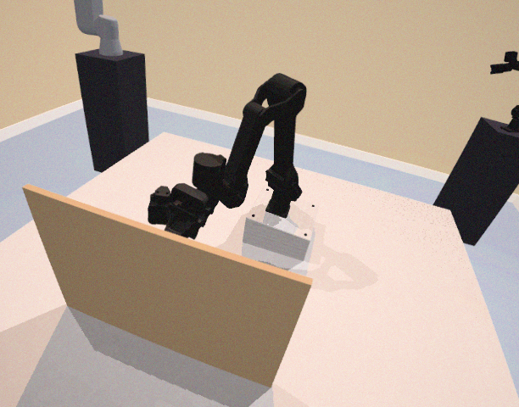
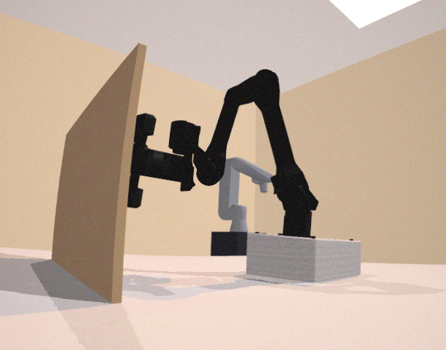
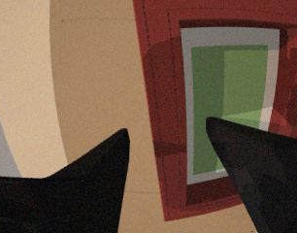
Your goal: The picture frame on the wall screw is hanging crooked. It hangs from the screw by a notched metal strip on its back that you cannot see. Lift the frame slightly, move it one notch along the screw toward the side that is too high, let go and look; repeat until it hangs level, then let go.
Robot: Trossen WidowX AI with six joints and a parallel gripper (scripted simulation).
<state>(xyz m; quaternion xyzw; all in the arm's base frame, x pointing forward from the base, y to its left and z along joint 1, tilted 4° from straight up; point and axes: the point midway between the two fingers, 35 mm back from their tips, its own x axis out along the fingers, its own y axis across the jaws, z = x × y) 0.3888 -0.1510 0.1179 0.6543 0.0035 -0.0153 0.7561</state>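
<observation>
The picture frame lies 5 cm below my gripper tip, 1 cm to the right of it and 1 cm ahead of it. From my gripper tip the other things lie so: tan wall board (7 cm below, 2 cm ahead, 1 cm to the left).
</observation>
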